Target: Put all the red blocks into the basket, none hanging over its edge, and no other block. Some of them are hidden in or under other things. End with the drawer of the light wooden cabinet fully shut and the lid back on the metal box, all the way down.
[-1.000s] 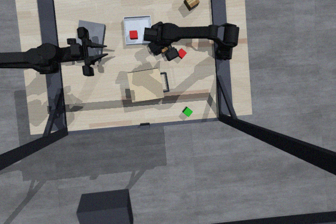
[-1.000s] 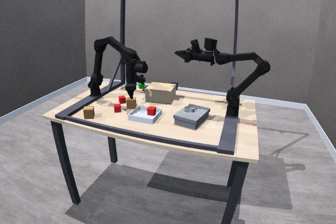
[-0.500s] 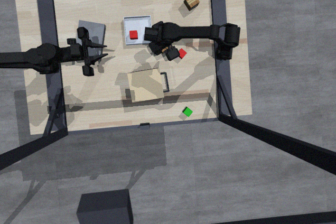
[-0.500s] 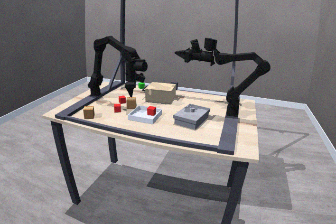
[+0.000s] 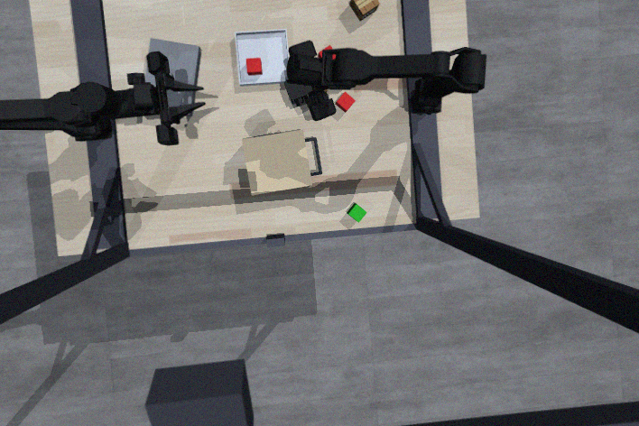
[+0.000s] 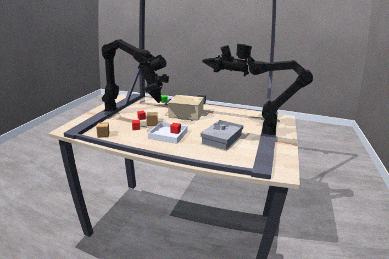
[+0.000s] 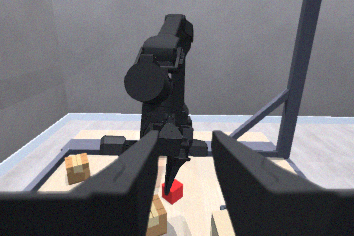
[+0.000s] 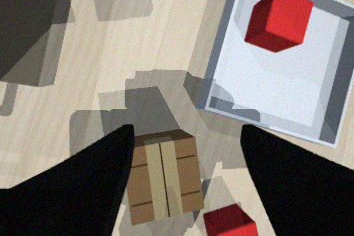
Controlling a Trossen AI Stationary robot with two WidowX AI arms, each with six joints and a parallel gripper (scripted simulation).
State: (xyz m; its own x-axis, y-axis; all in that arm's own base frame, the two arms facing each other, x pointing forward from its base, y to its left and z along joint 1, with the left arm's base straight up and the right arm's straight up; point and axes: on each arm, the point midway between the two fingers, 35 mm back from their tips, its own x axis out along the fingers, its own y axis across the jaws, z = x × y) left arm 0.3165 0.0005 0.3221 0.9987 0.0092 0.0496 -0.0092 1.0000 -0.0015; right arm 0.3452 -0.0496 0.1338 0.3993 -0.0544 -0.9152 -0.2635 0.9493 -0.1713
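Observation:
Now: right hand 11 cm short of the white basket, 10 cm to the right of it and 14 cm above it. The rest, counted from my right hand: drawer 19 cm behind, 7 cm to the left, 11 cm below; light wooden cabinet 19 cm behind, 8 cm to the left, 11 cm below; grey metal lid 7 cm ahead, 36 cm to the left, 10 cm below.

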